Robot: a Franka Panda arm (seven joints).
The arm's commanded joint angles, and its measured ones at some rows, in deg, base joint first. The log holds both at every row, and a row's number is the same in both.
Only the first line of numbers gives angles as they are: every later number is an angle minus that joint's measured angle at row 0.
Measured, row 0:
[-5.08 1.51 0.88 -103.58 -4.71 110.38 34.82]
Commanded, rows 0 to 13:
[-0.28 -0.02 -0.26 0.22 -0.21 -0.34 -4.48]
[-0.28 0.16 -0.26 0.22 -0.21 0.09 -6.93]
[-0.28 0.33 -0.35 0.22 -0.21 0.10 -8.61]
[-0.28 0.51 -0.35 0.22 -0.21 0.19 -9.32]
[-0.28 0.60 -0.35 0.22 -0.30 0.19 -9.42]
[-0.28 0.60 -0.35 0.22 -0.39 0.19 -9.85]
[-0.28 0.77 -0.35 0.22 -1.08 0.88 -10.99]
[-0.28 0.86 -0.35 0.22 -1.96 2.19 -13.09]
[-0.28 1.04 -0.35 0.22 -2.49 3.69 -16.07]
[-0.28 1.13 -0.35 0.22 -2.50 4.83 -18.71]
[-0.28 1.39 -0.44 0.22 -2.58 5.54 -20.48]
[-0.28 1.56 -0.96 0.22 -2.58 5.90 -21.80]
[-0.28 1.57 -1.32 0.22 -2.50 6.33 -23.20]
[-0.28 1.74 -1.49 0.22 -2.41 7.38 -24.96]
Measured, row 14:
[-0.05 1.27 -0.80 -0.01 -1.90 4.94 -20.02]
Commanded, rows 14 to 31:
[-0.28 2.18 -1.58 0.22 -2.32 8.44 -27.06]
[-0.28 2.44 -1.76 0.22 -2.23 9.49 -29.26]
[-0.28 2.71 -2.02 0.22 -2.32 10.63 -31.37]
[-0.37 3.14 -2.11 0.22 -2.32 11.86 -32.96]
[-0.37 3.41 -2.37 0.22 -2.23 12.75 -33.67]
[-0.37 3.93 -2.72 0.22 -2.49 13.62 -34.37]
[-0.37 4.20 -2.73 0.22 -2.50 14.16 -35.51]
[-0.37 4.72 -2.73 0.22 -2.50 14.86 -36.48]
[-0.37 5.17 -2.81 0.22 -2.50 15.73 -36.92]
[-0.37 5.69 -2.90 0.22 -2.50 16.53 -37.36]
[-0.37 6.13 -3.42 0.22 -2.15 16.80 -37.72]
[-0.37 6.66 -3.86 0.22 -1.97 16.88 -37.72]
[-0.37 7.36 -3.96 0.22 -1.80 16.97 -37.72]
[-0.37 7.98 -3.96 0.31 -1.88 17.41 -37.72]
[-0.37 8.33 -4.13 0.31 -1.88 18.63 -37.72]
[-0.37 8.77 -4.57 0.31 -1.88 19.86 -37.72]
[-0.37 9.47 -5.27 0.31 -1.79 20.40 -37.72]
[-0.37 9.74 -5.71 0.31 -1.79 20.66 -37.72]
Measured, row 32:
[-0.28 8.41 -4.40 -0.02 -1.92 18.46 -36.50]
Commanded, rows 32 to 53:
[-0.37 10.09 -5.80 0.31 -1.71 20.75 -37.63]
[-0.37 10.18 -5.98 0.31 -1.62 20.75 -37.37]
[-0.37 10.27 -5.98 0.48 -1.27 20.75 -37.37]
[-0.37 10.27 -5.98 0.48 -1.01 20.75 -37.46]
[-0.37 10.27 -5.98 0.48 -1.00 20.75 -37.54]
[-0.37 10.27 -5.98 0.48 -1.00 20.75 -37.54]
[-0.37 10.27 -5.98 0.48 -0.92 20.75 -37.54]
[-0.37 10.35 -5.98 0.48 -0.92 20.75 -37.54]
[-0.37 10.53 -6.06 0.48 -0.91 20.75 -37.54]
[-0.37 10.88 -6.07 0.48 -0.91 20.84 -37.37]
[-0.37 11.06 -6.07 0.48 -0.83 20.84 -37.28]
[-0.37 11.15 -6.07 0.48 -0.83 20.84 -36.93]
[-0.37 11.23 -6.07 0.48 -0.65 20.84 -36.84]
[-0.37 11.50 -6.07 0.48 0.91 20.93 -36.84]
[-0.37 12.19 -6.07 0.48 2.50 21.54 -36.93]
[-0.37 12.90 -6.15 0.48 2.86 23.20 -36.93]
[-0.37 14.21 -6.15 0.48 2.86 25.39 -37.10]
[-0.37 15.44 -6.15 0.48 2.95 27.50 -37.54]
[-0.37 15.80 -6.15 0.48 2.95 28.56 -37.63]
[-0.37 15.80 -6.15 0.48 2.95 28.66 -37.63]
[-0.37 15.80 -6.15 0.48 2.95 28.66 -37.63]
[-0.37 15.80 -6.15 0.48 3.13 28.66 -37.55]
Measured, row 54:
[-0.31 15.50 -6.03 -0.03 1.87 27.56 -36.48]
